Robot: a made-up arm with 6 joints. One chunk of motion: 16 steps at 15 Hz.
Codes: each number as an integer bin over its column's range. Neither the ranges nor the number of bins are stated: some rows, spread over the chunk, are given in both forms.
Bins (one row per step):
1: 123 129 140 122 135 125
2: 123 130 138 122 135 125
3: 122 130 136 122 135 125
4: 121 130 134 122 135 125
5: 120 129 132 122 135 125
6: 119 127 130 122 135 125
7: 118 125 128 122 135 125
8: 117 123 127 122 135 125
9: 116 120 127 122 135 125
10: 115 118 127 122 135 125
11: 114 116 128 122 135 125
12: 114 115 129 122 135 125
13: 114 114 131 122 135 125
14: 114 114 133 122 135 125
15: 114 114 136 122 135 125
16: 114 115 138 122 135 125
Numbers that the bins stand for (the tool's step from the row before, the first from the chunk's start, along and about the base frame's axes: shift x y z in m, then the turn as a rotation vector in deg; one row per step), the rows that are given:
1: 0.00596 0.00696 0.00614 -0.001 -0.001 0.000
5: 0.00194 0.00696 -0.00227 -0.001 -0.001 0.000
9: -0.00342 -0.00182 -0.00753 -0.001 -0.001 0.000
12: -0.00611 -0.00671 -0.00542 -0.001 -0.001 0.000
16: -0.00611 -0.00671 0.00404 -0.001 -0.001 0.000
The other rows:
2: 0.00596 0.00794 0.00404 -0.001 -0.001 0.000
3: 0.00462 0.00794 0.00193 -0.001 -0.001 0.000
4: 0.00328 0.00794 -0.00017 -0.001 -0.001 0.000
6: 0.00060 0.00501 -0.00437 -0.001 -0.001 0.000
7: -0.00074 0.00306 -0.00647 -0.001 -0.001 0.000
8: -0.00208 0.00111 -0.00753 -0.001 -0.001 0.000
10: -0.00476 -0.00378 -0.00753 -0.001 -0.001 0.000
11: -0.00611 -0.00573 -0.00647 -0.001 -0.001 0.000
13: -0.00611 -0.00768 -0.00332 -0.001 -0.001 0.000
14: -0.00611 -0.00768 -0.00122 -0.001 -0.001 0.000
15: -0.00611 -0.00768 0.00193 -0.001 -0.001 0.000

